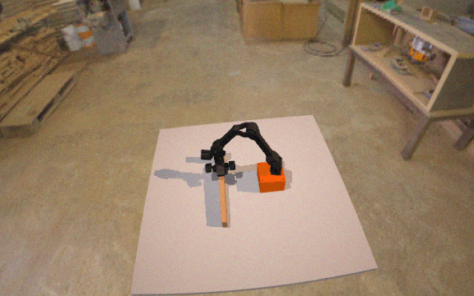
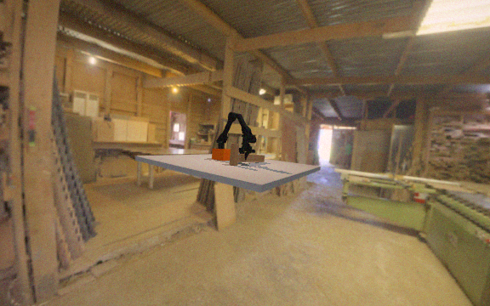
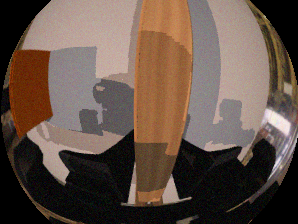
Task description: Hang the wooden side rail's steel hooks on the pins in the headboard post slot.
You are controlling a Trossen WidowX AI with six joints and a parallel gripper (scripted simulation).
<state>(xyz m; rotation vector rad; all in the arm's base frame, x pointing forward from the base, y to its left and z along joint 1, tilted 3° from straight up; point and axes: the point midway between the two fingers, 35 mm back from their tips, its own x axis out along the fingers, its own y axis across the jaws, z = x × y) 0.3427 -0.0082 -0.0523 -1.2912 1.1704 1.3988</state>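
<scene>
Right now my gripper tip is 30 mm short of the upright headboard post, 150 mm to the left of it and 40 mm below it.
</scene>
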